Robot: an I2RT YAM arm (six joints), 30 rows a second.
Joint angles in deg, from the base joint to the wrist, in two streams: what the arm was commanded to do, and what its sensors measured. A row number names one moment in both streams.
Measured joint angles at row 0:
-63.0 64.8 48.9 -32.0 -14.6 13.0
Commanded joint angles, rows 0 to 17:
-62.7 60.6 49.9 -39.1 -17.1 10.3
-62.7 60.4 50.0 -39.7 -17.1 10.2
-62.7 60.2 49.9 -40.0 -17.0 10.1
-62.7 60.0 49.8 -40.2 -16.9 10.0
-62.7 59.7 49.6 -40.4 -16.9 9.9
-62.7 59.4 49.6 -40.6 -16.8 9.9
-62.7 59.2 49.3 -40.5 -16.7 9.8
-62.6 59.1 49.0 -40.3 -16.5 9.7
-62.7 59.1 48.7 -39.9 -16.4 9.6
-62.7 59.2 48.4 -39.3 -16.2 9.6
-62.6 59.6 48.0 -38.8 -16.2 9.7
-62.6 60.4 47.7 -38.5 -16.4 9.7
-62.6 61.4 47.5 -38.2 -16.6 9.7
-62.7 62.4 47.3 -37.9 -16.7 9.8
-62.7 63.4 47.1 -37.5 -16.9 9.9
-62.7 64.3 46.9 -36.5 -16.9 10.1
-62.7 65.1 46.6 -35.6 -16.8 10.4
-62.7 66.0 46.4 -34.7 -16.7 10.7
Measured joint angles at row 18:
-63.0 64.1 47.2 -34.1 -14.5 11.9
